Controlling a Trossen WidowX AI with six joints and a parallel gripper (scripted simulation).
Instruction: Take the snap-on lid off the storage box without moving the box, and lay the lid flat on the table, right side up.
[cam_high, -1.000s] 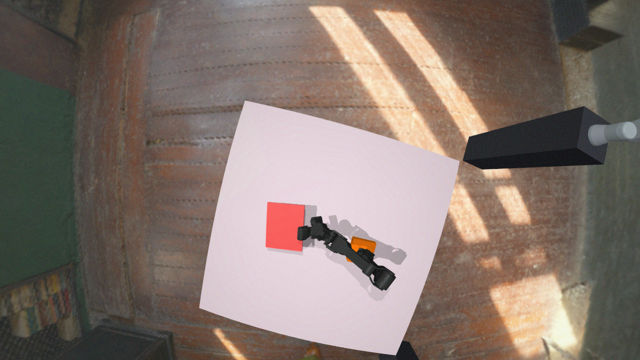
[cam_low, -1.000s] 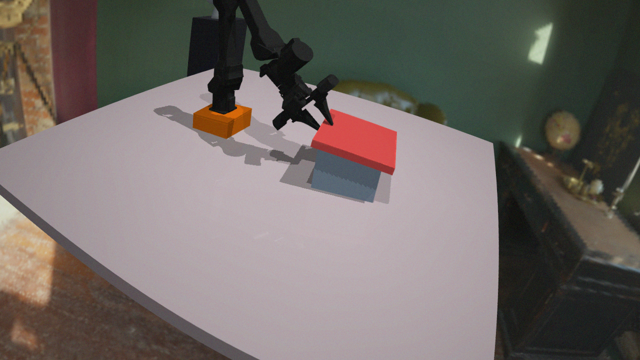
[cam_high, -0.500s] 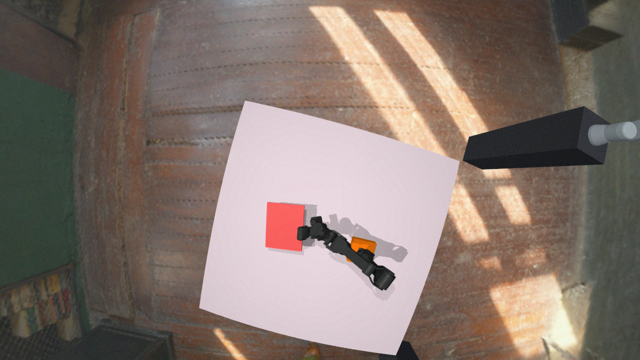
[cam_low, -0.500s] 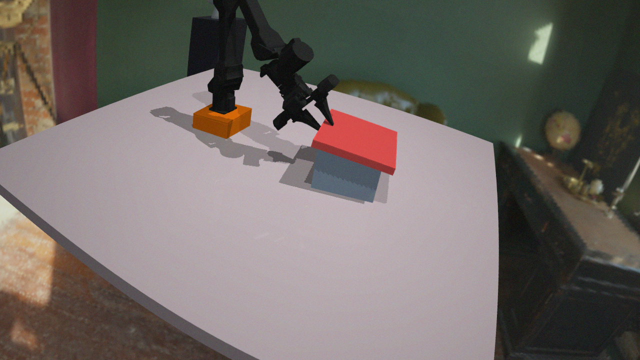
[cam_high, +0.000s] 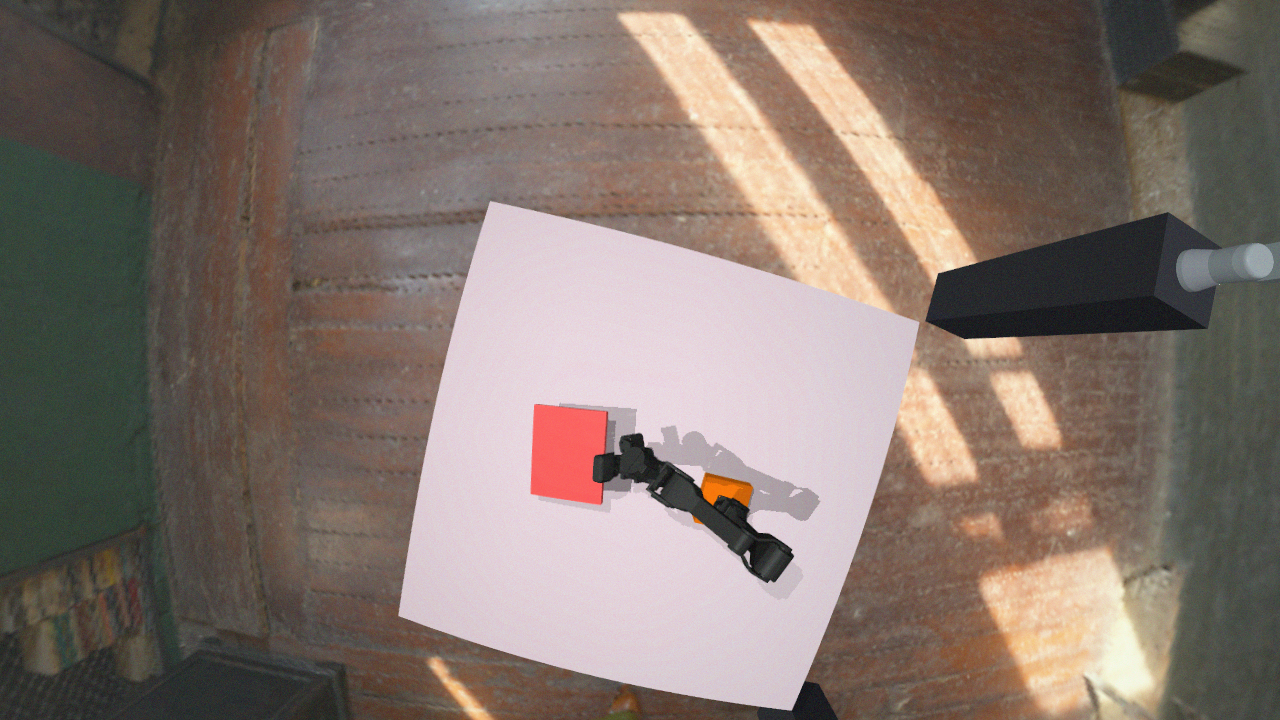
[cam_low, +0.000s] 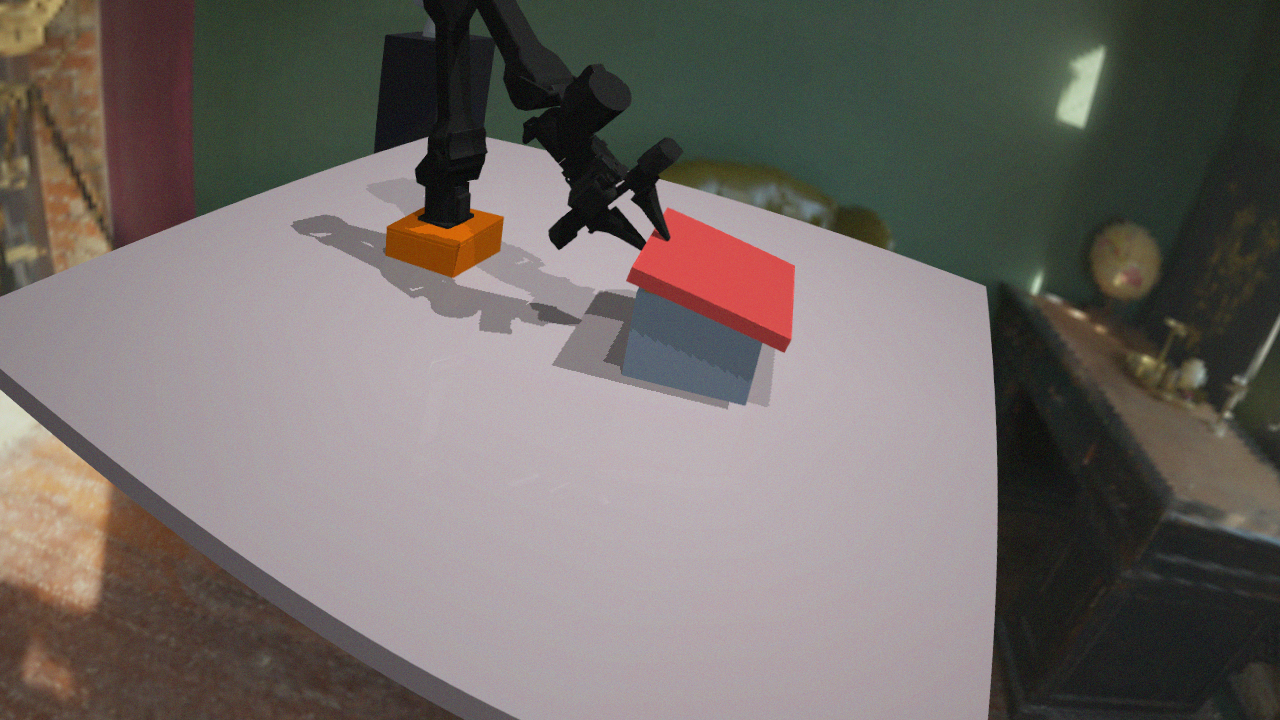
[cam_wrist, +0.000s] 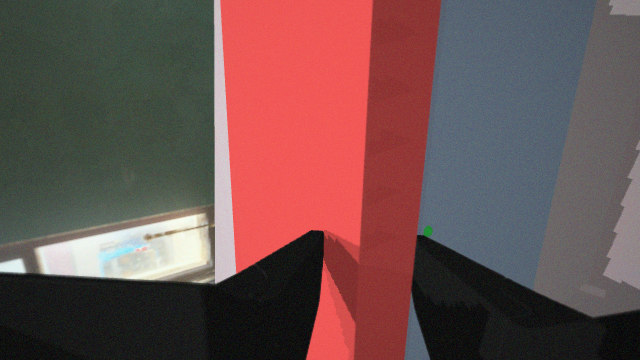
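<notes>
Now: the red lid 80 mm ahead of my gripper tip, 20 mm to the left of it and 10 mm below it. The rest, counted from my gripper tip: blue-grey storage box 80 mm below, 70 mm ahead, 20 mm to the left.
</notes>
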